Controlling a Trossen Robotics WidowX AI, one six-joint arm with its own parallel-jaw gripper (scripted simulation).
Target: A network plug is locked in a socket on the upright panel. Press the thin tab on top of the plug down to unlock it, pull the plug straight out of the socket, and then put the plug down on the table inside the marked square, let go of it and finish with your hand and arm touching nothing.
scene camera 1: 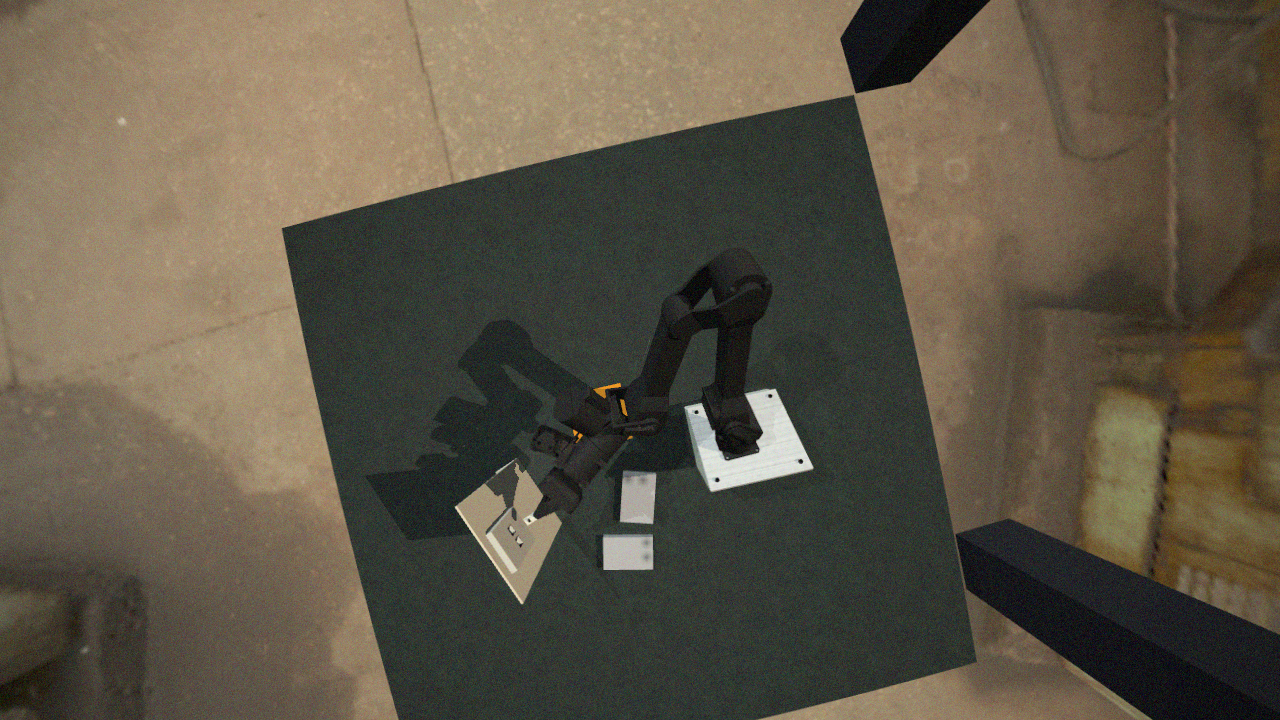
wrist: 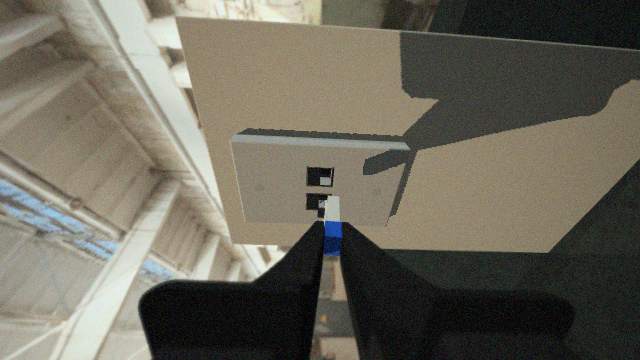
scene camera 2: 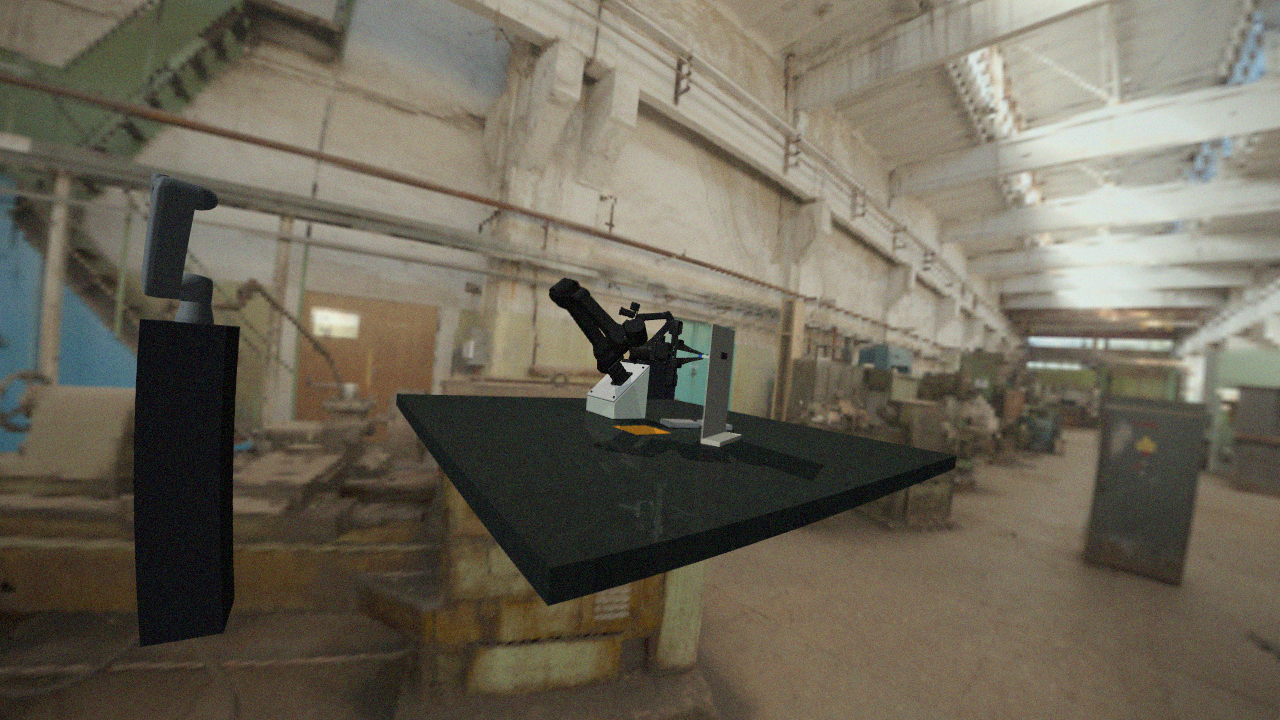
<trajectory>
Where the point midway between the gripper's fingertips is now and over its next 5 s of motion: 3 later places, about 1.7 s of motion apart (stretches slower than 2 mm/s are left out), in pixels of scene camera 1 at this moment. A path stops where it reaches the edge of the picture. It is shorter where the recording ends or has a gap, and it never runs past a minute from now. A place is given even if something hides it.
My gripper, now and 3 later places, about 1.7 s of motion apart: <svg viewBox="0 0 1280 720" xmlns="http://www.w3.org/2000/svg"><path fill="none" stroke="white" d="M536 515L548 509L550 506L590 422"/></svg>
</trajectory>
